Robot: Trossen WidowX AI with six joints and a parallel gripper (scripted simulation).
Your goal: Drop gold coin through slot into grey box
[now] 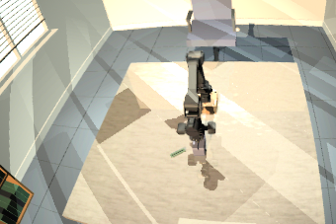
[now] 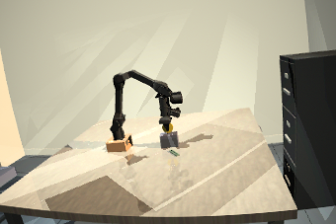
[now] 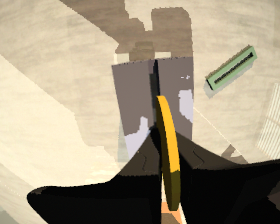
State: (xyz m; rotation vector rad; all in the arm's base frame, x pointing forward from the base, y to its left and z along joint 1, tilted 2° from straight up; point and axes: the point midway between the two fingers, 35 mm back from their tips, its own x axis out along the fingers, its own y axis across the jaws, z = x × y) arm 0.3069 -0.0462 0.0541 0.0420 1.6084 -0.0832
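My gripper tip is 20 mm below the gold coin.
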